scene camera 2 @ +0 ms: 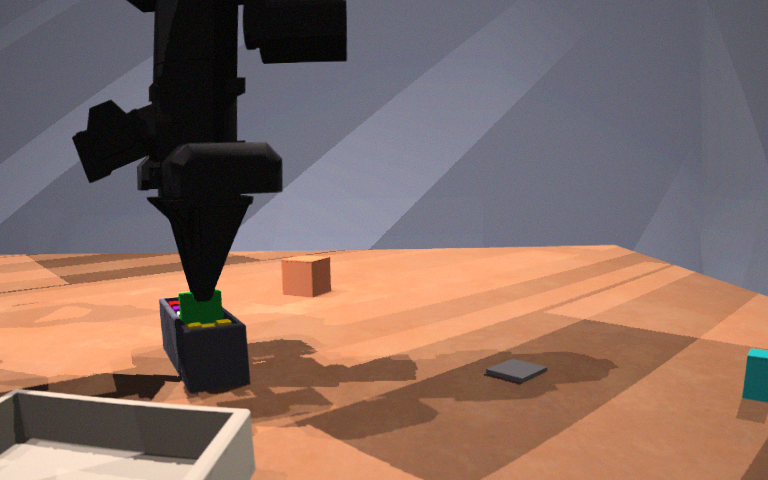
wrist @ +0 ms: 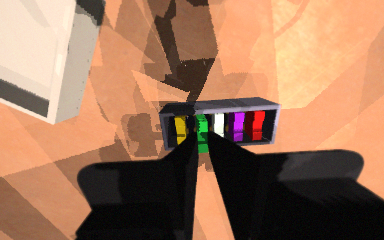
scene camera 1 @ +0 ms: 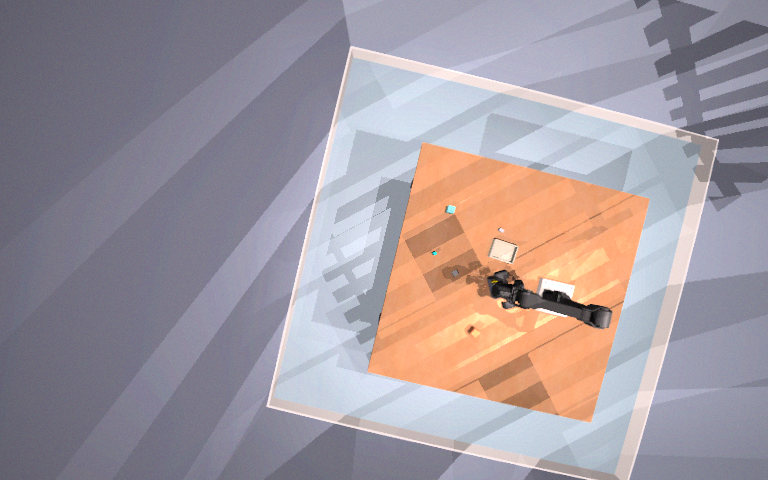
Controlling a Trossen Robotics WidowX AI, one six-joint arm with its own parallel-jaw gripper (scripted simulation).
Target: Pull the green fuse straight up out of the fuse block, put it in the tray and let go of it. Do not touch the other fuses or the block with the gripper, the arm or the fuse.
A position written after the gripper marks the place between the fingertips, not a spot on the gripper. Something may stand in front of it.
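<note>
In scene camera 2 the gripper (scene camera 2: 201, 299) holds a green fuse (scene camera 2: 191, 311), and a brown cube (scene camera 2: 308, 276) is visible as well. The wrist view also has the gripper (wrist: 202, 136), but the wrist view does not show the brown cube, hidden by the gripper.
</note>
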